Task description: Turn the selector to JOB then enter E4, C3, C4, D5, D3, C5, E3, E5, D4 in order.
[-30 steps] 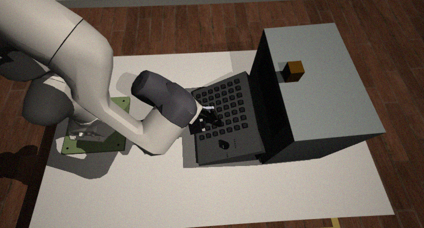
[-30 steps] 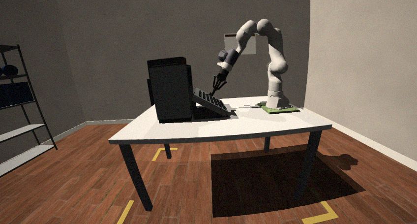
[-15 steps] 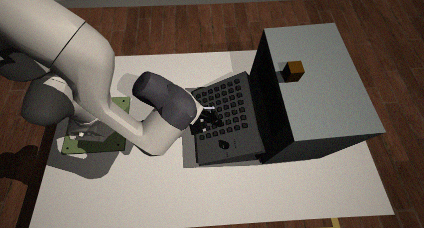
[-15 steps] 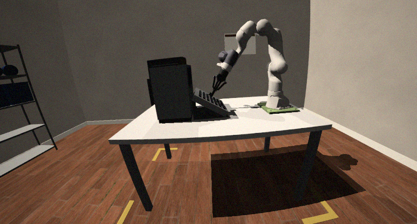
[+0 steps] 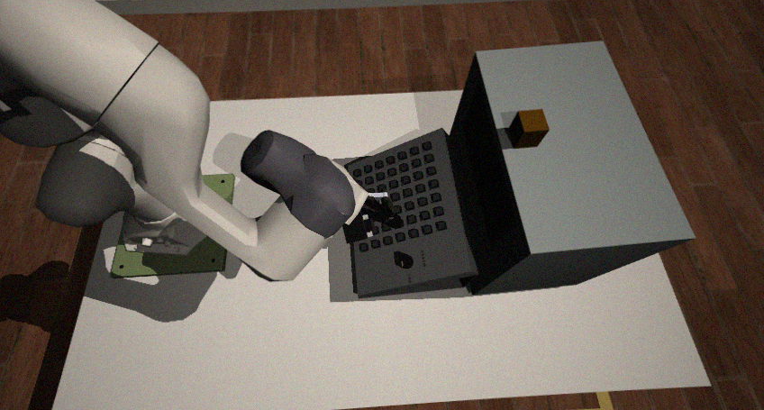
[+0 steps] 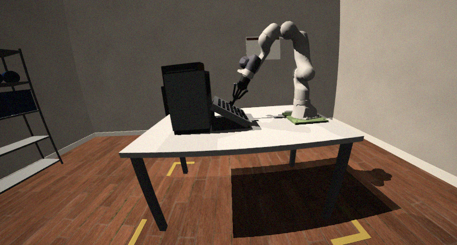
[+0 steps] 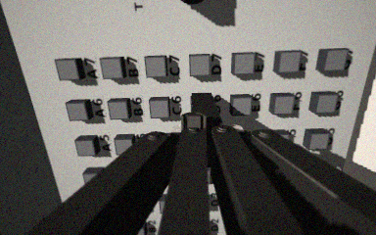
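Now: hand 5 cm short of the c6 key and 1 cm above it. Also, from my hand: key C5 (5 cm ahead, 3 cm to the left, 1 cm below); then sloped keypad (5 cm ahead, 2 cm to the left, 7 cm below); then selector knob (2 cm ahead, 10 cm to the right, 2 cm below).
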